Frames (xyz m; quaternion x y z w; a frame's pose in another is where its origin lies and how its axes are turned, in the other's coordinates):
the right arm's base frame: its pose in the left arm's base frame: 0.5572 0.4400 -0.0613 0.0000 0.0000 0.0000 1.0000
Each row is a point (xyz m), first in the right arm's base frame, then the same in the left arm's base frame.
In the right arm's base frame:
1: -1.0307 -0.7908 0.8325
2: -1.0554 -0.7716 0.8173
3: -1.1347 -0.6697 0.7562
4: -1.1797 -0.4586 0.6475
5: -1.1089 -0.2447 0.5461
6: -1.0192 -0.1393 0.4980
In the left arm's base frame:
1: -0.4735 -0.3508 0.7712
2: -0.4982 -0.3316 0.7560
3: -0.5775 -0.2297 0.6949
4: -0.6225 -0.0186 0.5862
5: -0.5517 0.1953 0.4848
6: -0.4620 0.3007 0.4367

